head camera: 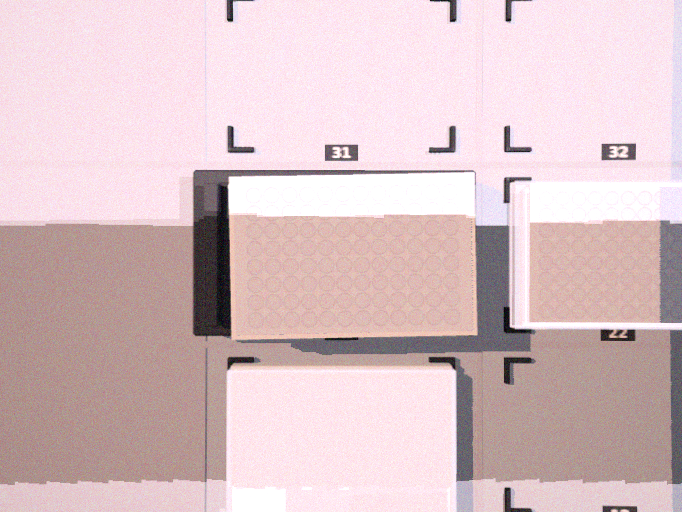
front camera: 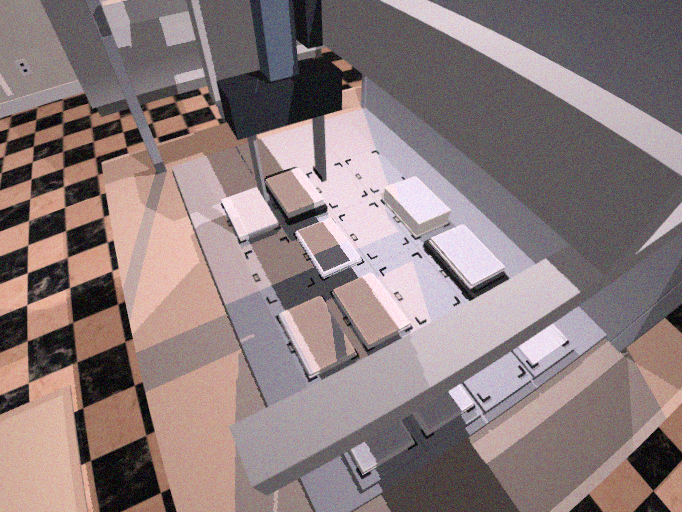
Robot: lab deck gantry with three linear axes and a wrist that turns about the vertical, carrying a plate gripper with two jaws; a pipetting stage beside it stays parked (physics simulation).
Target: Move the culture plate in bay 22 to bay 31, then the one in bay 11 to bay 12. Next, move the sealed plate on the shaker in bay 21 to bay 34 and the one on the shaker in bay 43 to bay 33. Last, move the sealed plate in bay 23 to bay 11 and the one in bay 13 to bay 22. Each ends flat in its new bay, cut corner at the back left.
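Places are measured from the robot's base along level axes (x left, y back, z up), in centimetres.
Pixels of known places: gripper, fingertip midpoint: (front camera: 292,184); robot's base, origin of the base link: (head camera: 233,507) (front camera: 222,204).
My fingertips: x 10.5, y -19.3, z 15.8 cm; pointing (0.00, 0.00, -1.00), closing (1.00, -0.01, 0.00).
For each thing: its top centre in the pictures, then the offset to it from my fingertips. "*": a spot on its surface instead.
- sealed plate, middle of its top: (head camera: 352,256) (front camera: 293,188) dx +4.4, dy +12.4, dz -12.2 cm
- dark shaker, middle of its top: (head camera: 334,252) (front camera: 292,187) dx +4.6, dy +13.3, dz -12.8 cm
- bay 22, surface spot: (head camera: 594,270) * dx +3.6, dy -1.2, dz -14.4 cm
- bay 11, surface spot: (head camera: 341,424) (front camera: 254,208) * dx -4.9, dy +12.9, dz -14.2 cm
- Bay 31, surface spot: (head camera: 341,152) * dx +10.6, dy +12.9, dz -15.8 cm
- bay 23, surface spot: (front camera: 371,311) * dx +4.1, dy -20.9, dz -14.4 cm
- bay 13, surface spot: (front camera: 316,336) * dx -6.4, dy -20.6, dz -14.4 cm
- bay 43 shaker, middle of its top: (front camera: 467,252) dx +26.1, dy -19.8, dz -12.2 cm
- tall pale block, middle of its top: (front camera: 417,198) dx +25.9, dy -3.5, dz -11.7 cm
My gripper (front camera: 293,188) is open, its jaws on either side of the sealed plate in bay 21; the jaws do not show in the head view. This sealed plate (front camera: 295,192) (head camera: 352,270) lies on the dark shaker (head camera: 207,275), turned very slightly in the head view. The culture plate in bay 22 (front camera: 328,248) (head camera: 594,270) lies to its right in the head view. The culture plate in bay 11 (front camera: 250,213) (head camera: 341,424) is partly cut off in the head view. Bay 31 (head camera: 341,152) holds no plate. Sealed plates show in bay 23 (front camera: 371,311), bay 13 (front camera: 316,336) and on the bay 43 shaker (front camera: 467,256).
A tall pale block (front camera: 417,203) stands in bay 42. A wide grey beam (front camera: 407,374) crosses the front view and hides part of the deck. Behind it are a plate (front camera: 542,344) in bay 44 and parts of two others (front camera: 461,397) (front camera: 363,457).
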